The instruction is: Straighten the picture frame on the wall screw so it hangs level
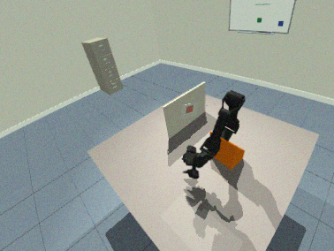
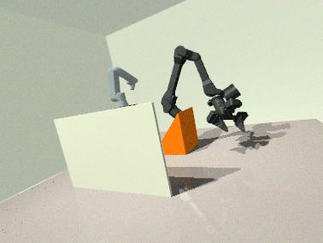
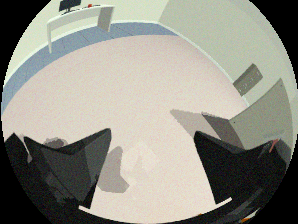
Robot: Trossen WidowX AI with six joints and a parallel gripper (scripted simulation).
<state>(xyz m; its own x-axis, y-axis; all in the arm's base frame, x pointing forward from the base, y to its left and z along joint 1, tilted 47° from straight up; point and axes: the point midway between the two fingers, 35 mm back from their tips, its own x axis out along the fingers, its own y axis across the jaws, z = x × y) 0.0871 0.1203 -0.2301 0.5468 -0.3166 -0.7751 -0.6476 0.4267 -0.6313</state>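
Right now the picture frame is 45 cm to the right of my gripper tip, 27 cm ahead of it and 5 cm above it.
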